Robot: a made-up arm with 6 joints.
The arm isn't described. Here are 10 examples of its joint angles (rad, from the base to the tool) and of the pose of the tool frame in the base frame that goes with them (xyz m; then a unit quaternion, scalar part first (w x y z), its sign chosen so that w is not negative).
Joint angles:
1: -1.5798 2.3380 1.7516 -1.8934 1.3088 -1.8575
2: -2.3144 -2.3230 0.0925 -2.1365 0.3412 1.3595
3: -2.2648 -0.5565 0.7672 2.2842 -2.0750 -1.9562
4: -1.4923 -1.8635 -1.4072 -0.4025 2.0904 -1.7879
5: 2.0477 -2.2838 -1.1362 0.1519 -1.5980 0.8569
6: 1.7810 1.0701 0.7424 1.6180 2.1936 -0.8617
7: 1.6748 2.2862 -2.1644 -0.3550 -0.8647 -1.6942
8: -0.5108 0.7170 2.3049 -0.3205 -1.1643 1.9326
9: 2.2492 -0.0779 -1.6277 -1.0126 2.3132 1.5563
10: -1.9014 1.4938 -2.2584 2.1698 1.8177 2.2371
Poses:
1: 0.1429 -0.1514 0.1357 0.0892 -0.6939 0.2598 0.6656
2: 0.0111 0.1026 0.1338 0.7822 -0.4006 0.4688 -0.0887
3: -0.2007 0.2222 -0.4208 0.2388 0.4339 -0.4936 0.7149
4: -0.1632 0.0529 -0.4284 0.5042 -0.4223 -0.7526 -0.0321
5: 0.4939 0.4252 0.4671 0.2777 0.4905 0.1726 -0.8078
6: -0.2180 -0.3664 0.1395 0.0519 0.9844 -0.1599 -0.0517
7: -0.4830 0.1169 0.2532 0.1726 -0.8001 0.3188 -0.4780
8: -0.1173 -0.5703 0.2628 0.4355 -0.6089 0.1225 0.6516
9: 0.4079 -0.2007 -0.2496 0.2327 0.6838 -0.0139 0.6914
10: 0.0124 0.0590 -0.1954 0.2186 -0.9203 0.2559 0.1996
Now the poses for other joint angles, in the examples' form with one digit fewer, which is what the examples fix.
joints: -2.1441 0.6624 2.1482 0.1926 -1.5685 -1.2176
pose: 0.356 -0.447 -0.211 0.198 0.128 -0.755 -0.612
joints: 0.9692 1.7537 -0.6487 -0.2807 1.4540 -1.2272
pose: -0.439 -0.006 0.418 0.178 0.820 -0.211 -0.501
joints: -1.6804 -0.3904 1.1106 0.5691 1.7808 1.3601
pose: -0.462 -0.250 -0.465 0.786 0.237 -0.521 0.236
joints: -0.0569 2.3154 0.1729 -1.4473 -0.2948 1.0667
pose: -0.125 -0.142 0.206 0.205 0.266 0.865 -0.373
